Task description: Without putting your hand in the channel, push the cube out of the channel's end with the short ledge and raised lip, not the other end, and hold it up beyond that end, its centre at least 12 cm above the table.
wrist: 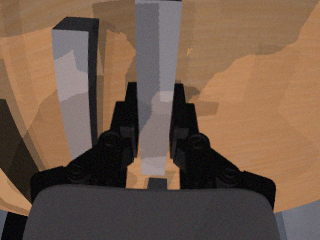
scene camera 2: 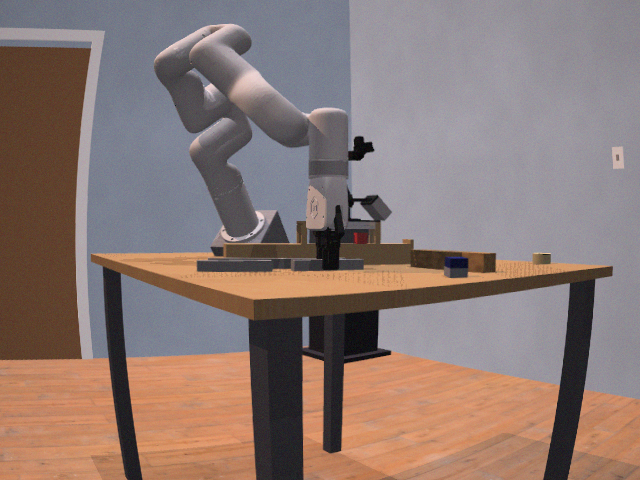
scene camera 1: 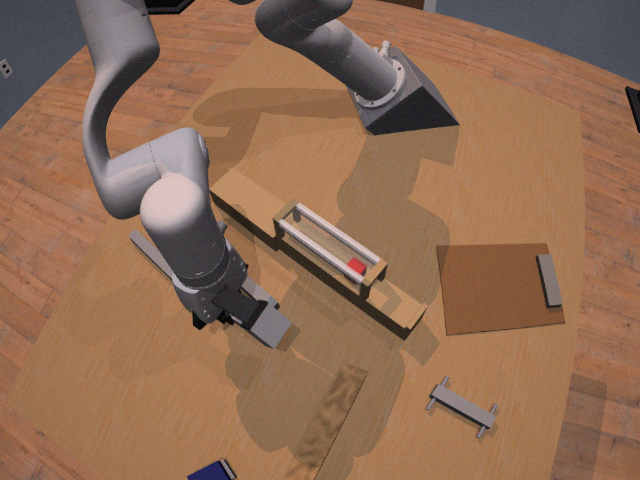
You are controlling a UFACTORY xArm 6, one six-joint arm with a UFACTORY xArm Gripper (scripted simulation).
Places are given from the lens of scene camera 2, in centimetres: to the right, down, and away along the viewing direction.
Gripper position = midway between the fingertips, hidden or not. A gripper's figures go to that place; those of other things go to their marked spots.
my gripper (scene camera 2: 327, 269): 1, 6, 115
rough textured strip (scene camera 2: 480, 262): 30, 4, 105
